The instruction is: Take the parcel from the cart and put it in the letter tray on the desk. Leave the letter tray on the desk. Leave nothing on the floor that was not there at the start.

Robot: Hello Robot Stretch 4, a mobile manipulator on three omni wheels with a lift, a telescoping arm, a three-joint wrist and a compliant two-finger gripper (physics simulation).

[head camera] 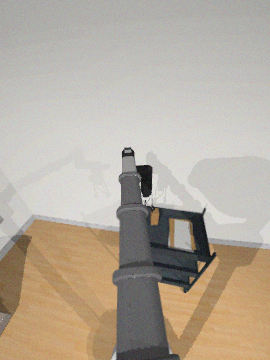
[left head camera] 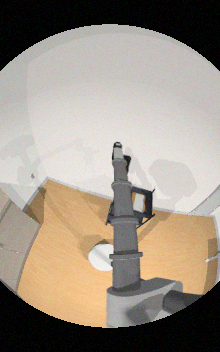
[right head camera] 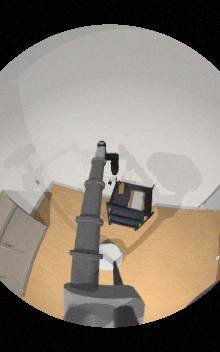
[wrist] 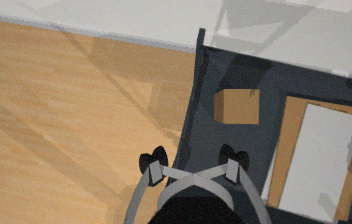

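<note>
The parcel, a small brown box, sits on the top shelf of the dark cart, near its left edge. My gripper is open and empty. In the wrist view it hangs above the cart's left edge, its left finger over floor and its right finger over the shelf. The parcel shows ahead and to the right of the fingers, apart from them. In the head view the gripper is small and hard to make out. The desk and the letter tray cannot be identified in these views.
A brown-edged flat thing with a white middle lies right of the parcel on the cart. A wall stands behind the cart. A beige cabinet stands at left. A white round object shows near my base.
</note>
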